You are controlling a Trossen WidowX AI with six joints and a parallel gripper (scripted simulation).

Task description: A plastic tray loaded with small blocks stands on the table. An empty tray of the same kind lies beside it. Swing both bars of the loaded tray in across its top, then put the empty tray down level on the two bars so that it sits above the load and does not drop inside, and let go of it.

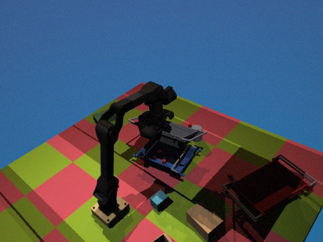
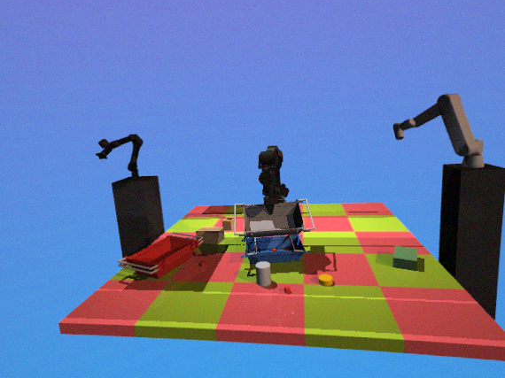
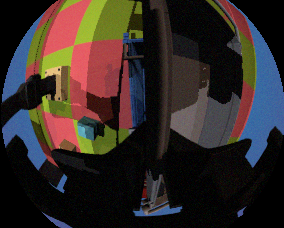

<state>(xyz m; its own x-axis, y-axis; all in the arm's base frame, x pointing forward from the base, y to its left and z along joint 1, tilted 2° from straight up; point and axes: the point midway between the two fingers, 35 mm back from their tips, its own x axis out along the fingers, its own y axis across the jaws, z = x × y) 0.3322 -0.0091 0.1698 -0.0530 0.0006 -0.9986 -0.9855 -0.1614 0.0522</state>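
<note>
Right now my gripper tip is 70 mm short of the grey tray and 10 mm to the right of it. Also, from my gripper tip: yellow disc 250 mm ahead, 210 mm to the left, 170 mm below; teal cube 170 mm behind, 130 mm to the right, 160 mm below; grey cylinder 260 mm ahead, 10 mm to the right, 150 mm below.
</note>
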